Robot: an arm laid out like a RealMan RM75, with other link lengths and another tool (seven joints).
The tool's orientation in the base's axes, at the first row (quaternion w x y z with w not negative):
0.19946, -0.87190, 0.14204, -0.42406
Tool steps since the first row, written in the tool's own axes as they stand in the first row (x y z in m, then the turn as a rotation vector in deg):
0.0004, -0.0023, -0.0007, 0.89, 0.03, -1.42
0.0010, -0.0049, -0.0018, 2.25, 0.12, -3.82
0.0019, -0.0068, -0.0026, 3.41, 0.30, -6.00
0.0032, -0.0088, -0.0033, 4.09, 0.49, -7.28
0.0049, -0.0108, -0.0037, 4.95, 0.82, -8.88
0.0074, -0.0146, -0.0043, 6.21, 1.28, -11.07
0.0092, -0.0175, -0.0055, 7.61, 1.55, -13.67
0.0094, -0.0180, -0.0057, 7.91, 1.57, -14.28
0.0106, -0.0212, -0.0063, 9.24, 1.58, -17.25
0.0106, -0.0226, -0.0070, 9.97, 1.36, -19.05
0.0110, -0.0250, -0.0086, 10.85, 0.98, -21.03
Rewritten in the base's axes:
-0.0001, 0.0017, 0.0017, -0.60, -0.72, 1.39
-0.0004, 0.0035, 0.0040, -1.70, -1.91, 3.62
-0.0004, 0.0046, 0.0059, -2.75, -3.05, 5.55
0.0000, 0.0057, 0.0082, -3.38, -3.79, 6.65
0.0008, 0.0066, 0.0105, -4.16, -4.80, 7.98
0.0022, 0.0088, 0.0143, -5.19, -6.23, 9.85
0.0025, 0.0103, 0.0176, -6.44, -7.64, 12.14
0.0025, 0.0106, 0.0180, -6.75, -7.93, 12.67
0.0030, 0.0128, 0.0207, -8.31, -9.16, 15.24
0.0026, 0.0139, 0.0217, -9.29, -9.68, 16.85
0.0017, 0.0155, 0.0240, -10.31, -10.17, 18.74

